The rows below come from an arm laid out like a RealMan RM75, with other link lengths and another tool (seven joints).
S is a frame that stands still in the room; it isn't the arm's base.
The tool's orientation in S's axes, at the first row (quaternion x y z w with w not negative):
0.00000, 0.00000, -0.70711, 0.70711
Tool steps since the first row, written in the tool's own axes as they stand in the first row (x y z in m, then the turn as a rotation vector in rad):
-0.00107, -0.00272, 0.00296, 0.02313, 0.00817, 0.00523
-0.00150, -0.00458, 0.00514, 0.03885, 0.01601, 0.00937
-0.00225, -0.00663, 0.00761, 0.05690, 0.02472, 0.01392
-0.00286, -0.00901, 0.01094, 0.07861, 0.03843, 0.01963
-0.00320, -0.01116, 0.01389, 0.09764, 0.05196, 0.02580
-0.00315, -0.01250, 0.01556, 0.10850, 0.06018, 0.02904
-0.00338, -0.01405, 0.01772, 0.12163, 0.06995, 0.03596
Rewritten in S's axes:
-0.00272, 0.00107, 0.00296, 0.00817, -0.02313, 0.00523
-0.00458, 0.00150, 0.00514, 0.01601, -0.03885, 0.00937
-0.00663, 0.00225, 0.00761, 0.02472, -0.05690, 0.01392
-0.00901, 0.00286, 0.01094, 0.03843, -0.07861, 0.01963
-0.01116, 0.00320, 0.01389, 0.05196, -0.09764, 0.02580
-0.01250, 0.00315, 0.01556, 0.06018, -0.10850, 0.02904
-0.01405, 0.00338, 0.01772, 0.06995, -0.12163, 0.03596

